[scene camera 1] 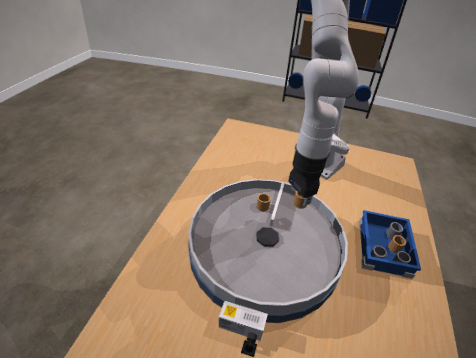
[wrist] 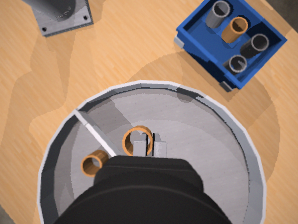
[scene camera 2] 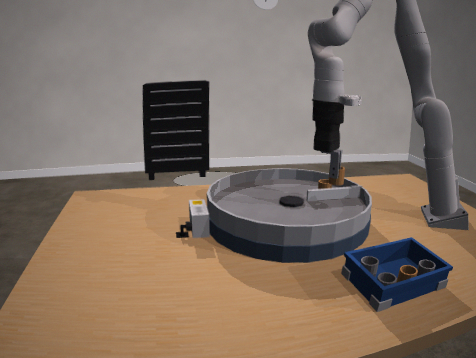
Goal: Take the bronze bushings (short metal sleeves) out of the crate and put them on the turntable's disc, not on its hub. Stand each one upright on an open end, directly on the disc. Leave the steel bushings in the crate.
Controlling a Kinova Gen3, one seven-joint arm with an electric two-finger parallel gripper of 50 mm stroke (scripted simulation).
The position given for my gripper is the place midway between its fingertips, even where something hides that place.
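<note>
My gripper is here in scene camera 2, my gripper being at its spot (scene camera 2: 334, 177), and I find it again in scene camera 1 at (scene camera 1: 304, 202) and in the wrist view at (wrist: 150, 140). There is a blue crate (scene camera 2: 392, 255) too.
</note>
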